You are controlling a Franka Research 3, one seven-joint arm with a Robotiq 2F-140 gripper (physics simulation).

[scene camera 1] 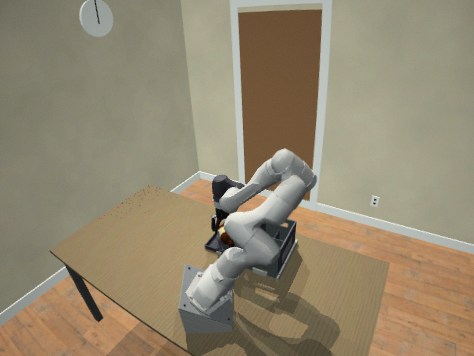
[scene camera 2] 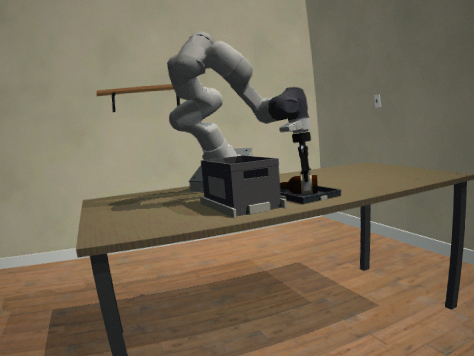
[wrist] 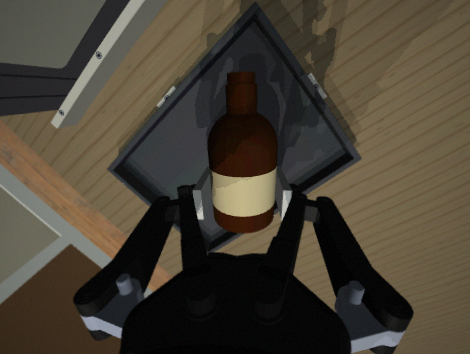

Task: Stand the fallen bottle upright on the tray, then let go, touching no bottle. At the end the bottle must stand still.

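Observation:
A brown bottle [scene camera 1: 227, 237] [scene camera 2: 296, 184] [wrist: 243, 145] with a cream label lies on its side on the dark tray [scene camera 2: 332, 193] [wrist: 170, 150]. In the wrist view its neck points up the picture and its base is nearest the gripper. My gripper [scene camera 1: 220, 231] [scene camera 2: 306, 187] [wrist: 243, 177] points down at the tray and is shut on the bottle, with one pad on each side of the label near the base. In scene camera 1 the arm hides part of the bottle and tray.
A dark grey open box [scene camera 1: 287, 245] [scene camera 2: 255, 187] [wrist: 30, 92] with pale strips at its foot stands close beside the tray. The robot's grey base [scene camera 1: 207, 317] stands on the wooden table [scene camera 1: 130, 240] [scene camera 2: 150, 220].

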